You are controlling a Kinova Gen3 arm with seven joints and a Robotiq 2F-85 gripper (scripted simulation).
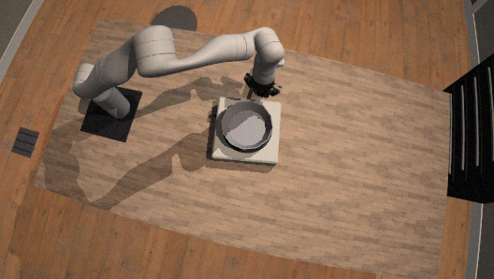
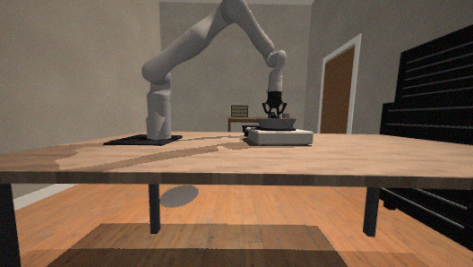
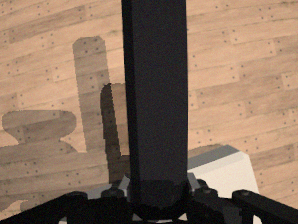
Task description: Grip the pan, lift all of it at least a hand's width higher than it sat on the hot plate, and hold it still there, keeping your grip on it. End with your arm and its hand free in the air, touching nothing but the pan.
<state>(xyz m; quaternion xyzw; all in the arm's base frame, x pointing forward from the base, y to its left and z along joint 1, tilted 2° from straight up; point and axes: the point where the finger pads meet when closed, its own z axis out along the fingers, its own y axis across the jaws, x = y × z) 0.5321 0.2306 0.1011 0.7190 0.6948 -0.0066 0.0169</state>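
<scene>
Now: the pan 7 cm to the right of my hand and 2 cm below it. From my hand the other things lie so: hot plate 14 cm to the right, 8 cm below, 2 cm behind.
</scene>
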